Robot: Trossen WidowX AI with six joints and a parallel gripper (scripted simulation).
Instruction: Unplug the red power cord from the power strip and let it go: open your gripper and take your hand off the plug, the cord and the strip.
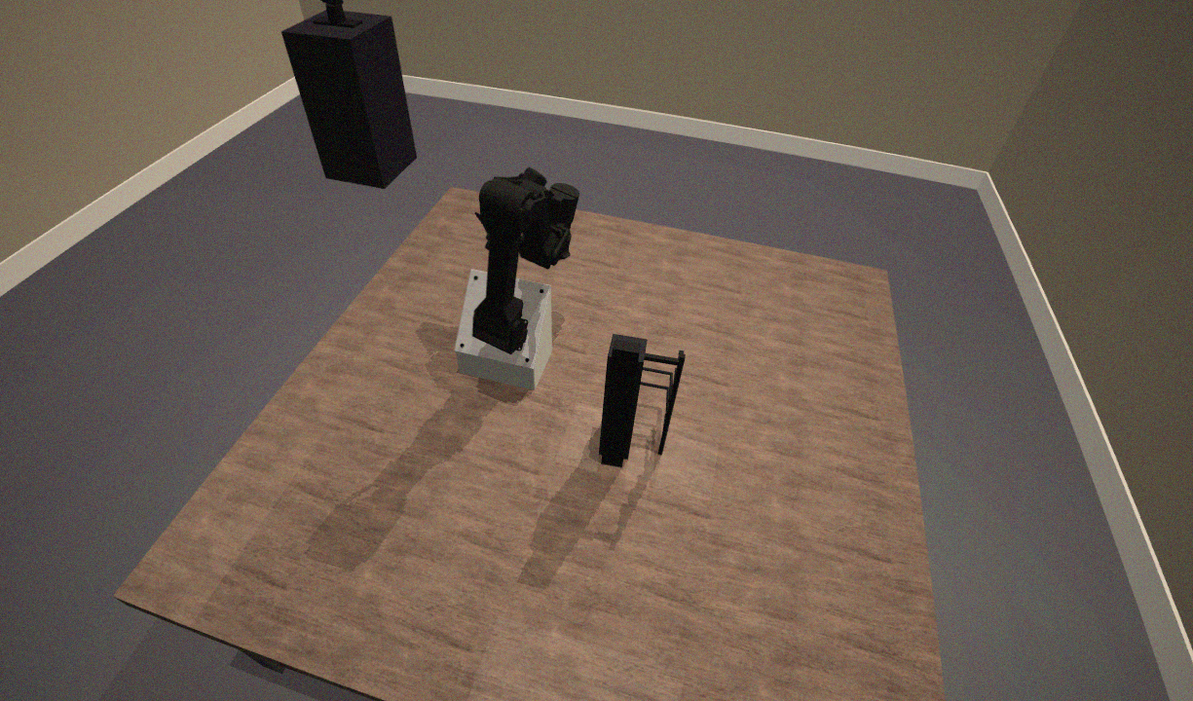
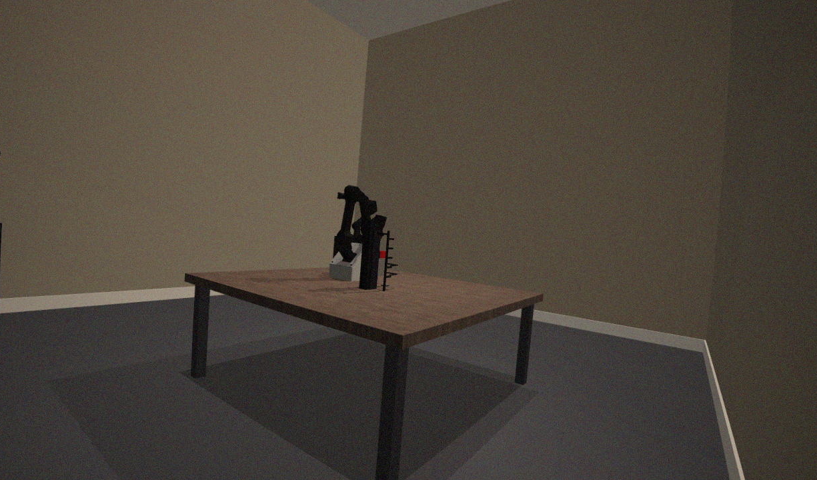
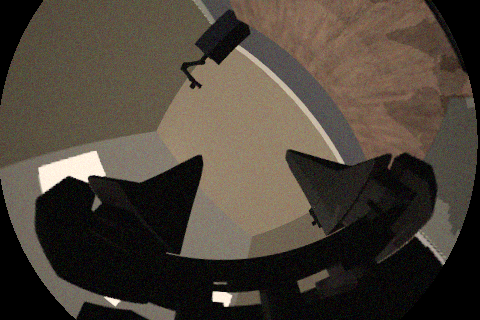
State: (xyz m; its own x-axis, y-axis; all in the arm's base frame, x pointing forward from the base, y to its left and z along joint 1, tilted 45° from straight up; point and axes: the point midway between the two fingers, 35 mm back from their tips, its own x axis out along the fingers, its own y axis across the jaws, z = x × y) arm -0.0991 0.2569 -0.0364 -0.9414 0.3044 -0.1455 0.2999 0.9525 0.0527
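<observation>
Right now the red plug is 390 mm ahead of my gripper tip, 280 mm to the right of it and 110 mm below it.
</observation>
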